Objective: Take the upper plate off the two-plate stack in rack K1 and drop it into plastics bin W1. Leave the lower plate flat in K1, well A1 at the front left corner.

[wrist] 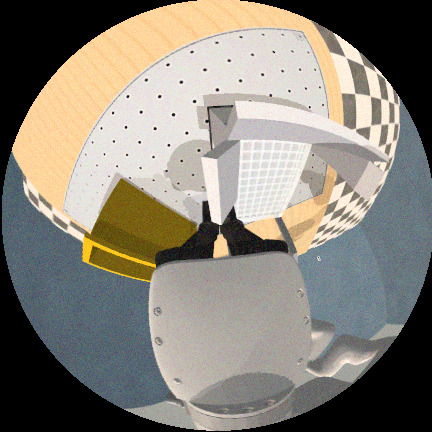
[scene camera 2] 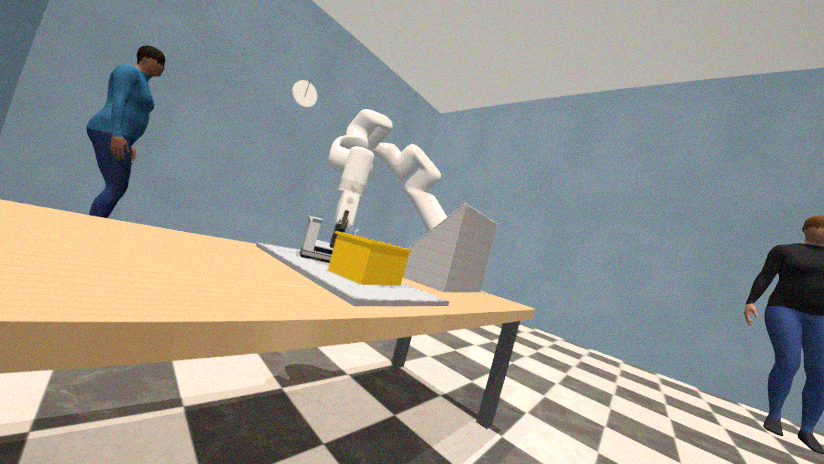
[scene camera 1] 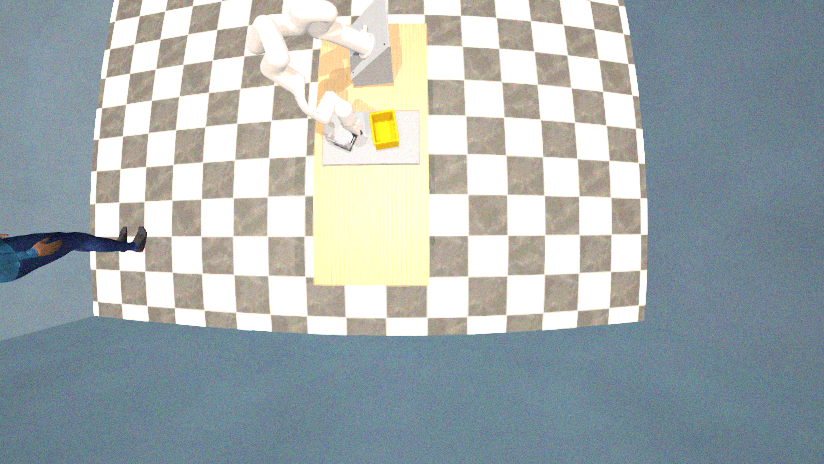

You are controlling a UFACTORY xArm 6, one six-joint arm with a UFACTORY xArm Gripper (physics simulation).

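Places are measured from the arm's base along level axes (x ahead, y left, z up), in millimetres.
Pixels of known places: gripper, fingertip midpoint: (scene camera 1: 355,134); arm's base at its link origin: (scene camera 2: 443,235) (scene camera 1: 367,46).
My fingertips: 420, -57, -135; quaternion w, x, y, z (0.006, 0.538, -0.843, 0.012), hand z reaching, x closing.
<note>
For each thing: its top centre in the pictures, then the offset to it from my fingertips, as dx, dy, dz. Level surfaces: height alone.
- Rack K1 at its top centre: (wrist: 291,249) (scene camera 2: 335,222) (scene camera 1: 342,127) -9, -50, +74
- white gridded plate at its top centre: (wrist: 264,184) (scene camera 2: 327,243) (scene camera 1: 345,133) -3, -53, +7
- Plastics bin W1 at its top centre: (wrist: 135,271) (scene camera 2: 375,241) (scene camera 1: 383,126) -20, +153, +54
- grey perforated board at its top centre: (wrist: 170,196) (scene camera 2: 343,269) (scene camera 1: 370,137) -1, +72, -45
- wooden table at its surface level: dz -58
Rack K1 (scene camera 1: 353,142) (scene camera 2: 311,235) (wrist: 295,117) is a grey holder with raised walls on the left part of the board. A white gridded plate (scene camera 1: 344,137) (wrist: 267,180) shows inside it, partly hidden by a rack post in the wrist view. I cannot tell how many plates are stacked, nor make out well A1. Plastics bin W1 (scene camera 1: 385,131) (scene camera 2: 369,259) (wrist: 142,212) is a yellow open box right of the rack; no plate shows in it from above. My gripper (scene camera 1: 361,133) (scene camera 2: 336,242) (wrist: 215,197) is shut and empty beside the rack, on the bin side. Its fingertips are partly hidden behind the rack post in the wrist view.
The rack and bin stand on a grey perforated board (scene camera 1: 406,151) (scene camera 2: 403,295) (wrist: 225,75) on the wooden table (scene camera 1: 369,230) (scene camera 2: 144,270). A grey wedge-shaped block (scene camera 1: 374,73) (scene camera 2: 473,247) stands behind them near the arm's base. Two people (scene camera 2: 122,106) (scene camera 2: 798,276) stand away from the table.
</note>
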